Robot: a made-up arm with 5 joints.
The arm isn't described. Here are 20 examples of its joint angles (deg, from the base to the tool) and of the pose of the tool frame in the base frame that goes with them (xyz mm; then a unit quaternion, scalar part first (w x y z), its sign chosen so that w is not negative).
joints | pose
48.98 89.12 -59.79 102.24 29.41 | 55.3 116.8 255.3 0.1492 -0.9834 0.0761 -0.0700
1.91 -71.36 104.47 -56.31 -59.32 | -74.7 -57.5 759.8 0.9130 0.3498 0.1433 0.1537
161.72 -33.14 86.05 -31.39 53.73 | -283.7 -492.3 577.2 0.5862 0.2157 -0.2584 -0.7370
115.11 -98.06 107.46 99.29 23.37 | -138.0 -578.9 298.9 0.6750 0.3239 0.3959 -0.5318
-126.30 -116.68 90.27 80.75 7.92 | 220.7 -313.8 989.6 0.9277 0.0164 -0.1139 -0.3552
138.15 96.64 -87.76 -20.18 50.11 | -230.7 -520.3 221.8 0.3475 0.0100 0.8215 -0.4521
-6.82 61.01 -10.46 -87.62 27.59 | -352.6 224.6 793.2 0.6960 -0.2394 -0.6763 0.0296
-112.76 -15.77 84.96 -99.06 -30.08 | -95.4 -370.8 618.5 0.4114 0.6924 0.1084 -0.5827
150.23 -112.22 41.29 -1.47 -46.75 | -302.2 -128.3 511.2 0.6010 -0.5711 0.0304 0.5583
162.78 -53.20 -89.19 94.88 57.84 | -148.2 -214.2 85.6 0.1140 -0.7043 0.3635 0.5990
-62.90 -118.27 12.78 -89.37 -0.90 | -217.4 70.2 623.4 0.1651 -0.6771 -0.2417 0.6752
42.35 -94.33 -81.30 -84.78 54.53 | -237.1 -114.2 737.9 0.7672 -0.1135 0.0257 -0.6308
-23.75 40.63 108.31 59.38 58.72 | -363.4 -84.5 629.7 0.4297 0.3523 -0.2811 -0.7824
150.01 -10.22 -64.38 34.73 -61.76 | -296.0 -126.9 262.7 0.5719 -0.5108 -0.6385 -0.0651
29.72 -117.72 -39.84 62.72 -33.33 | 63.2 264.0 599.7 0.7534 0.0306 0.5962 0.2756
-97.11 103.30 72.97 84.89 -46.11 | -222.3 -111.9 672.3 0.0827 -0.7299 0.0385 0.6774
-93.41 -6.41 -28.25 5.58 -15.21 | 278.2 -357.9 696.7 0.5984 0.1786 0.5503 -0.5543
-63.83 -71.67 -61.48 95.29 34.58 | 436.8 -93.6 729.7 0.6664 0.6992 0.0853 0.2445
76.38 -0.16 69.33 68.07 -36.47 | -304.3 -336.6 235.6 0.2943 0.7197 0.4717 -0.4158
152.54 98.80 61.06 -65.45 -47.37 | -46.0 -553.4 361.1 0.4073 0.3373 0.7327 -0.4283
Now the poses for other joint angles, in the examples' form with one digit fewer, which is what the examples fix.
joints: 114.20 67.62 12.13 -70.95 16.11
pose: -426 -408 331 0.105 0.310 0.623 -0.710
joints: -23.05 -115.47 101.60 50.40 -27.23
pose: -278 190 901 0.902 -0.012 -0.428 0.064
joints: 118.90 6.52 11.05 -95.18 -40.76
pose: -346 -270 634 0.837 -0.055 -0.331 0.433
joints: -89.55 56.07 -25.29 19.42 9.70
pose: 437 -45 677 0.821 -0.327 0.439 -0.162
